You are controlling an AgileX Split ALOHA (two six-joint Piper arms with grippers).
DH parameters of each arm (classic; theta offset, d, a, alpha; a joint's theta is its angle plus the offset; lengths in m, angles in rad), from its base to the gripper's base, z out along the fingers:
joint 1: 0 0.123 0 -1.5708
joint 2: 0.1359 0 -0.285 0
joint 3: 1.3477 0 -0.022 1.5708
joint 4: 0 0.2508 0 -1.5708
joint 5: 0 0 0.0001 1.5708
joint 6: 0 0.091 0 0
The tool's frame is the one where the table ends.
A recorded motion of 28 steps. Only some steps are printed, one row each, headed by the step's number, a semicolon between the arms.
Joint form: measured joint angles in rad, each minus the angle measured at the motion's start. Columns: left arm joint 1, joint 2, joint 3, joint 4, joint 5, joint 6; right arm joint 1, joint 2, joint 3, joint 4, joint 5, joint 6.
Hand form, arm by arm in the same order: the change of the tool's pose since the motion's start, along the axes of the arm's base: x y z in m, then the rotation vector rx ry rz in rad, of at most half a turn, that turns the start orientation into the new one. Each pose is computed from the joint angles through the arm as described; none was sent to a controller.
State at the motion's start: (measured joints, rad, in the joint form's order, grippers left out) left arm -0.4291 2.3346 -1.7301 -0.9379 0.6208 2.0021; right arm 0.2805 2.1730 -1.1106 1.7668 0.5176 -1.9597
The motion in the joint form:
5: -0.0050 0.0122 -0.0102 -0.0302 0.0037 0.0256; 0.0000 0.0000 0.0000 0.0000 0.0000 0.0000
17: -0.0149 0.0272 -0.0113 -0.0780 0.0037 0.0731; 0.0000 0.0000 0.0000 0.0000 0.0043 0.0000
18: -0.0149 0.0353 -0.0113 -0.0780 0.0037 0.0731; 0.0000 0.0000 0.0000 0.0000 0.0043 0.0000
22: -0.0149 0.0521 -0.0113 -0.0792 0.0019 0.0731; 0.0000 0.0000 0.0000 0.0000 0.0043 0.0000
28: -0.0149 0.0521 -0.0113 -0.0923 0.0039 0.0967; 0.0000 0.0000 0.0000 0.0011 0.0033 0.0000
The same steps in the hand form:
5: 0.0003 -0.0042 -0.0022 -0.0160 -0.0015 -0.0105; 0.0000 0.0000 0.0000 0.0000 0.0000 0.0000
17: -0.0016 -0.0103 -0.0076 -0.0342 -0.0032 -0.0289; -0.0001 0.0003 0.0002 0.0036 0.0002 0.0024
18: -0.0017 -0.0103 -0.0117 -0.0308 0.0041 -0.0287; -0.0001 0.0003 0.0002 0.0036 0.0002 0.0024
22: -0.0016 -0.0102 -0.0201 -0.0244 0.0186 -0.0266; -0.0001 0.0003 0.0002 0.0036 0.0002 0.0024
28: -0.0016 -0.0108 -0.0196 -0.0284 0.0088 -0.0375; -0.0001 0.0002 0.0002 0.0033 0.0003 0.0009

